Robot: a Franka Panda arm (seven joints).
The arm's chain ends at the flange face. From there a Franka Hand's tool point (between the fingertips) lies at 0.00 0.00 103.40 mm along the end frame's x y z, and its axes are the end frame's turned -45 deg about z.
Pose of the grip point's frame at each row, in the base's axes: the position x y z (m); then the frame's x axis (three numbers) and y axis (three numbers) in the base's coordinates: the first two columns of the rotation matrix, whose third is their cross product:
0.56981 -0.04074 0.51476 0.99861 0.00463 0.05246 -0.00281 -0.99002 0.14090
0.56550 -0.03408 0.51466 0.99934 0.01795 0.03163 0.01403 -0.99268 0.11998
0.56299 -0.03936 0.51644 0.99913 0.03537 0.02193 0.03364 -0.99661 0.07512
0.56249 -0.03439 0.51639 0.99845 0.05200 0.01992 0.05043 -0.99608 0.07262
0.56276 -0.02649 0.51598 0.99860 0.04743 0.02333 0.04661 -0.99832 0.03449
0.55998 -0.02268 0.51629 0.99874 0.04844 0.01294 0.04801 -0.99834 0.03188
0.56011 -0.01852 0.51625 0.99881 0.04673 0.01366 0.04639 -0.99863 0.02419
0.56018 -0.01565 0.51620 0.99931 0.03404 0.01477 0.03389 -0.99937 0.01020
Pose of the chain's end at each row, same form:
0.56437 -0.02618 0.61698 0.70414 -0.69678 0.13673 -0.70811 -0.70332 0.06254
0.56203 -0.02173 0.61726 0.71656 -0.68924 0.10720 -0.69672 -0.71462 0.06247
0.56046 -0.03168 0.61952 0.73028 -0.67970 0.06862 -0.68270 -0.72972 0.03761
0.56005 -0.02700 0.61950 0.74167 -0.66757 0.06544 -0.67035 -0.74110 0.03726
0.56018 -0.02304 0.61929 0.73908 -0.67238 0.04088 -0.67316 -0.73946 0.00789
0.55848 -0.01945 0.61963 0.74016 -0.67168 0.03169 -0.67227 -0.74019 0.01339
0.55858 -0.01609 0.61961 0.73907 -0.67309 0.02676 -0.67346 -0.73918 0.00745
0.55862 -0.01465 0.61958 0.73058 -0.68259 0.01766 -0.68266 -0.73073 -0.00323

